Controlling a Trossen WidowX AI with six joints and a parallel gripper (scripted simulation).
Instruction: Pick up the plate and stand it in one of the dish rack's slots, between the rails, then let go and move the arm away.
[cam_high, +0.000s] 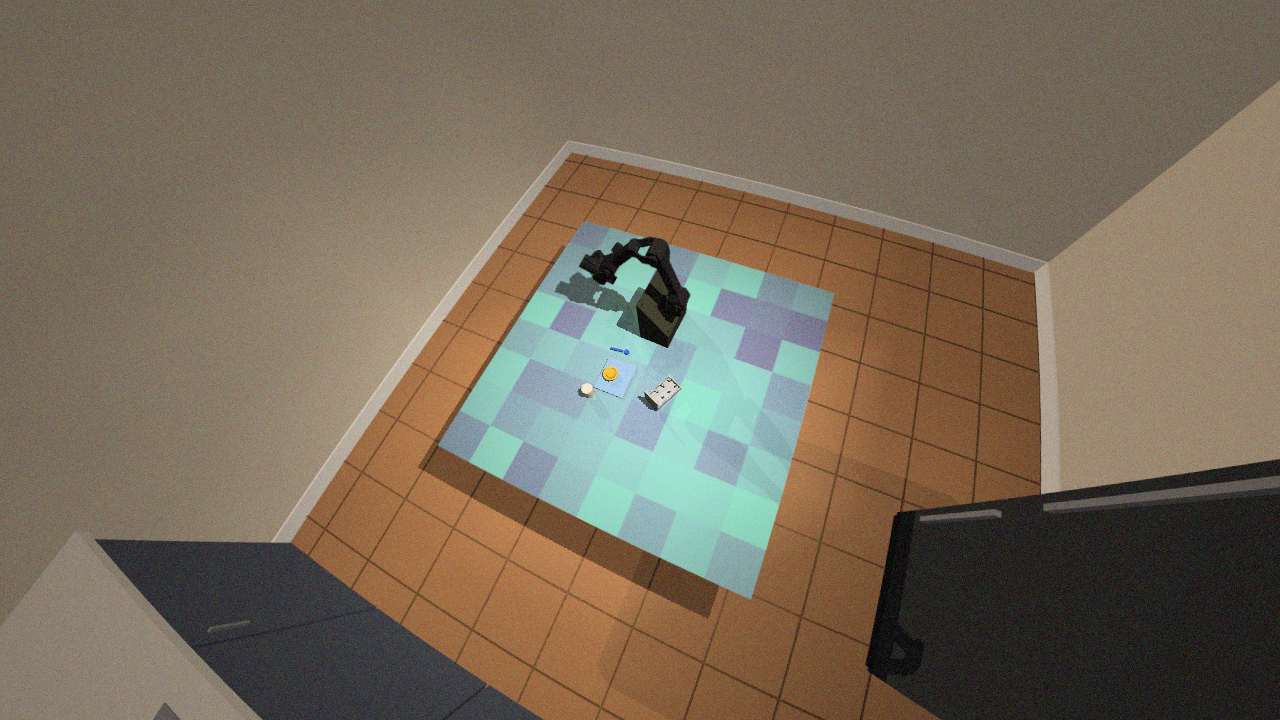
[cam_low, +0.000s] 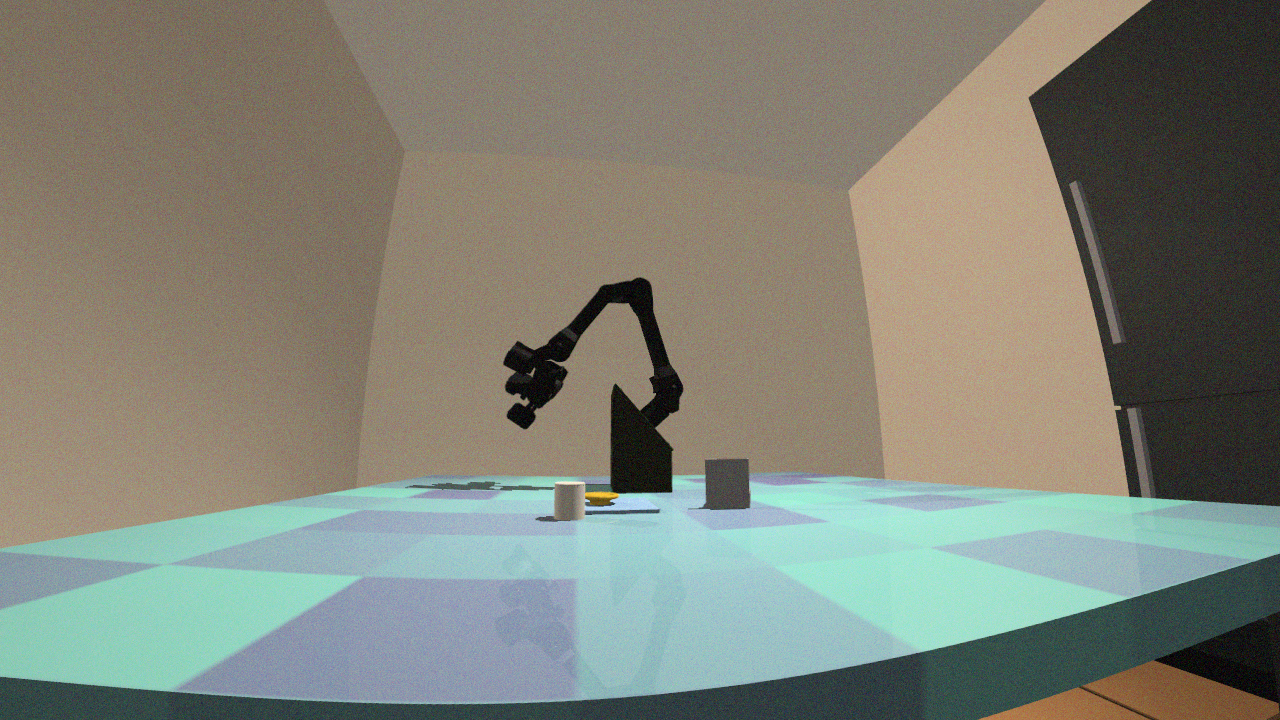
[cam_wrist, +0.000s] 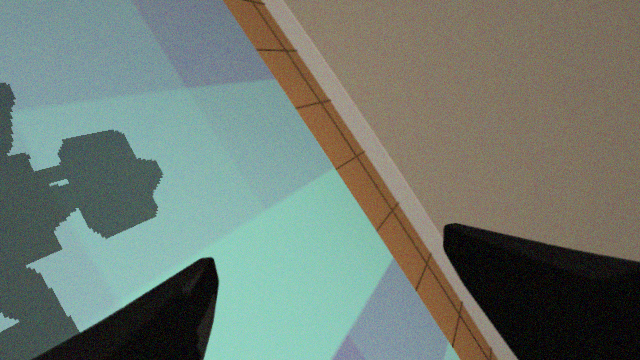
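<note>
The yellow plate lies 410 mm ahead of my gripper tip, 230 mm to the left of it and 160 mm below it. The rest, counted from my gripper tip: light blue mat (410 mm ahead, 250 mm to the left, 180 mm below); white cylinder (520 mm ahead, 200 mm to the left, 160 mm below); blue spoon (290 mm ahead, 210 mm to the left, 180 mm below).
</note>
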